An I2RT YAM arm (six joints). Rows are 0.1 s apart.
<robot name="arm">
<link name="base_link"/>
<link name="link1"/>
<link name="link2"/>
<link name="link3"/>
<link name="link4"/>
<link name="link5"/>
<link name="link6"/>
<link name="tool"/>
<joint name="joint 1" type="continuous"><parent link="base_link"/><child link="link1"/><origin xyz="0.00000 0.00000 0.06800"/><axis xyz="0 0 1"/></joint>
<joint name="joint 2" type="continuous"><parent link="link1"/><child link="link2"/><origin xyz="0.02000 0.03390 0.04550"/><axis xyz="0 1 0"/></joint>
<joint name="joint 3" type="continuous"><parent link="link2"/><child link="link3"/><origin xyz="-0.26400 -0.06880 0.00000"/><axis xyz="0 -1 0"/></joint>
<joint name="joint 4" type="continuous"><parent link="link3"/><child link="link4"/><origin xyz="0.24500 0.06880 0.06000"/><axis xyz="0 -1 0"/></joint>
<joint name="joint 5" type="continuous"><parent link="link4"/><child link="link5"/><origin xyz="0.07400 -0.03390 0.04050"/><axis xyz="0 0 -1"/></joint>
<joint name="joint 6" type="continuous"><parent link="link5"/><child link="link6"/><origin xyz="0.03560 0.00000 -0.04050"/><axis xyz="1 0 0"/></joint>
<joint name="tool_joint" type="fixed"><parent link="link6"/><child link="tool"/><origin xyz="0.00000 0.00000 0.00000" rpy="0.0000 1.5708 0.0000"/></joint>
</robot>
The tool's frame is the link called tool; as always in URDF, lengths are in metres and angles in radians. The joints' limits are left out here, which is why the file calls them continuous.
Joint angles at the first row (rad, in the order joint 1, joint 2, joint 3, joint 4, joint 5, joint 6):
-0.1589 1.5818 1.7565 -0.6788 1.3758 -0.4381
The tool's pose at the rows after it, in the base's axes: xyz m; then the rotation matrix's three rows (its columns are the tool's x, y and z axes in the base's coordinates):
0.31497 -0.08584 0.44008; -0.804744 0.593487 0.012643; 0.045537 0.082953 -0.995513; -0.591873 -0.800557 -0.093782
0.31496 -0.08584 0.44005; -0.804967 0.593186 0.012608; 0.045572 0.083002 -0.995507; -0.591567 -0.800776 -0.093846
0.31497 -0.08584 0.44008; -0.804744 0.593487 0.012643; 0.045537 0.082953 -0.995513; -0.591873 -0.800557 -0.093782
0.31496 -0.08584 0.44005; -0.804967 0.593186 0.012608; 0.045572 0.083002 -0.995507; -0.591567 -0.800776 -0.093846
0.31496 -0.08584 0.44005; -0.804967 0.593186 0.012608; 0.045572 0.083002 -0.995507; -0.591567 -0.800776 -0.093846
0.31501 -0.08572 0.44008; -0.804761 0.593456 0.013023; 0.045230 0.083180 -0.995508; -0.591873 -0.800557 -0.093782
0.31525 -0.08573 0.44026; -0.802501 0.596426 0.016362; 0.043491 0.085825 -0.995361; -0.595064 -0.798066 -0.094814
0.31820 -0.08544 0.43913; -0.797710 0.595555 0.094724; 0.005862 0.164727 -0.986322; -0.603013 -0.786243 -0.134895
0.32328 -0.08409 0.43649; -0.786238 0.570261 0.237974; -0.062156 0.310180 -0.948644; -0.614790 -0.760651 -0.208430
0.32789 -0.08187 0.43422; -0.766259 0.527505 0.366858; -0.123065 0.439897 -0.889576; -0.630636 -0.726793 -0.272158
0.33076 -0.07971 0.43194; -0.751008 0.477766 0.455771; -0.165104 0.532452 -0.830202; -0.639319 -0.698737 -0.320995
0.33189 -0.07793 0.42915; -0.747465 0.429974 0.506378; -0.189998 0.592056 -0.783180; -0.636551 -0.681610 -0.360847
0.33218 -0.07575 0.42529; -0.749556 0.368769 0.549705; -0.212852 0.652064 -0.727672; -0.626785 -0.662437 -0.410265
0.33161 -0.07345 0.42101; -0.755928 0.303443 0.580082; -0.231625 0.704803 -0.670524; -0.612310 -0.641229 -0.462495
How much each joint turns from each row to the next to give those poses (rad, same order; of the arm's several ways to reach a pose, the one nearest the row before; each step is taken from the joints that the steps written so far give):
0.0000 0.0000 0.0000 0.0000 -0.0004 0.0000
0.0000 0.0000 0.0000 -0.0004 0.0000 -0.0001
0.0000 0.0000 0.0000 0.0004 0.0000 0.0001
0.0000 0.0000 0.0000 -0.0004 0.0000 -0.0001
0.0000 0.0000 0.0000 0.0000 0.0000 0.0000
0.0004 0.0000 0.0000 0.0004 0.0000 0.0001
0.0000 0.0000 0.0000 0.0034 -0.0034 0.0004
0.0000 0.0000 0.0000 0.0046 -0.0885 -0.0001
0.0000 0.0000 0.0000 -0.0004 -0.1656 0.0001
0.0004 0.0000 0.0000 0.0000 -0.1552 0.0000
0.0000 0.0000 0.0000 -0.0084 -0.1175 0.0000
0.0000 0.0000 -0.0004 -0.0194 -0.0786 0.0000
0.0000 0.0000 0.0000 -0.0333 -0.0824 0.0003
0.0000 0.0000 0.0004 -0.0408 -0.0767 0.0000

